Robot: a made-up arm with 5 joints.
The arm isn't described. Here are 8 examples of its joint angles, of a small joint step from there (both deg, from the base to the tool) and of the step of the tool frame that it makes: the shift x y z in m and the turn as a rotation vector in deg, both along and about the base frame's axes.
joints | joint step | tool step
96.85 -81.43 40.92 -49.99 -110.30 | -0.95 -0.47 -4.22 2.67 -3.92 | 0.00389 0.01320 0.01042 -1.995 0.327 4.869
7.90 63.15 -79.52 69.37 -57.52 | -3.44 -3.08 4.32 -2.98 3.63 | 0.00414 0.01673 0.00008 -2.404 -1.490 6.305
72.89 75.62 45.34 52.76 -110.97 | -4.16 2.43 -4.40 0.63 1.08 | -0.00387 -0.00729 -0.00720 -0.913 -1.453 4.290
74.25 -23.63 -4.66 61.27 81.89 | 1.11 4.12 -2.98 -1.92 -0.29 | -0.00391 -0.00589 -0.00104 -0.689 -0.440 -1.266
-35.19 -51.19 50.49 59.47 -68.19 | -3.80 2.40 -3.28 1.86 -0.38 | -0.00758 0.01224 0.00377 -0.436 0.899 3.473
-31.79 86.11 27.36 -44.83 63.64 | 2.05 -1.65 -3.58 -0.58 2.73 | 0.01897 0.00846 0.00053 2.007 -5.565 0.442
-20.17 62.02 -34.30 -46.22 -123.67 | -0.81 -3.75 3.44 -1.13 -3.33 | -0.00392 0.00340 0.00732 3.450 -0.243 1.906
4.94 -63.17 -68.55 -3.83 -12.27 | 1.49 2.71 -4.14 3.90 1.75 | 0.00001 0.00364 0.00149 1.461 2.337 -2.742
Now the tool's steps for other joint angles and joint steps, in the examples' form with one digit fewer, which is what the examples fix.
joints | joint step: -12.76 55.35 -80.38 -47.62 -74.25 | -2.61 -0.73 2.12 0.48 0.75
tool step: 0.0009 0.0135 -0.0045 -0.68 1.76 1.90
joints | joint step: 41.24 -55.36 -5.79 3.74 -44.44 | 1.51 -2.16 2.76 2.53 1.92
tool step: -0.0009 -0.0056 -0.0057 1.29 3.05 -3.10
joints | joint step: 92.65 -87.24 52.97 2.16 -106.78 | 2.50 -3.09 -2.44 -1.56 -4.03
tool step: -0.0068 0.0174 0.0204 -7.29 -2.79 -0.15
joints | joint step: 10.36 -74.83 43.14 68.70 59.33 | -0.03 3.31 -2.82 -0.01 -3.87
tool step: 0.0006 -0.0002 -0.0003 3.12 -0.08 -2.31
